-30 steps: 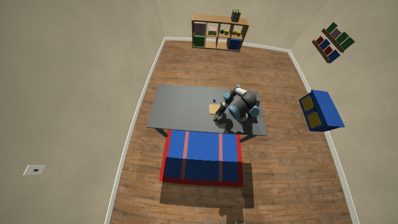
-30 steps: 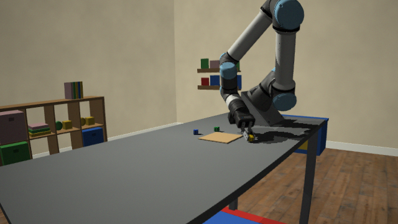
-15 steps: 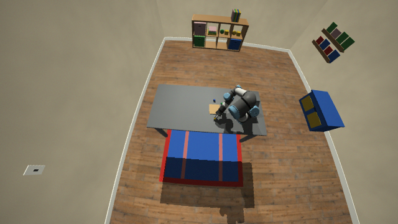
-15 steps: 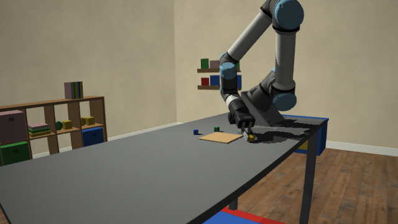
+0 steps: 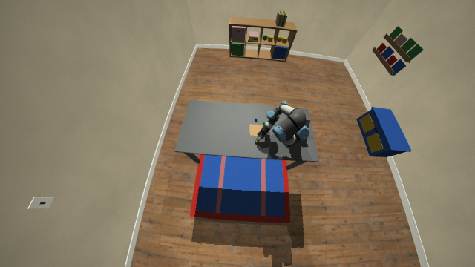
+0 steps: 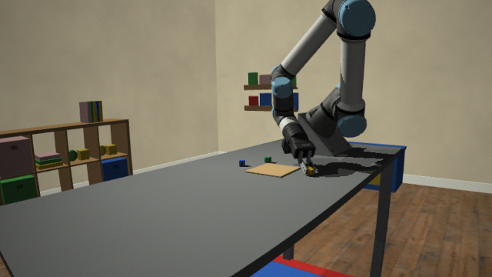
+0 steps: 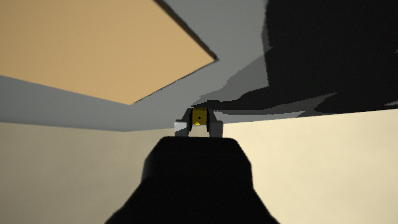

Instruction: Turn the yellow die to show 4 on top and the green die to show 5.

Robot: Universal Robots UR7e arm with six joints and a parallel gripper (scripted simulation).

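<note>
Now: hand 130 mm to the left of the tan mat and 20 mm above it. Round my hand: yellow die: 10 mm to the left, 10 mm below, 10 mm ahead; then blue die: 270 mm to the right, 10 mm below, 10 mm behind; then green die: 210 mm to the right, 100 mm behind, 10 mm below.
</note>
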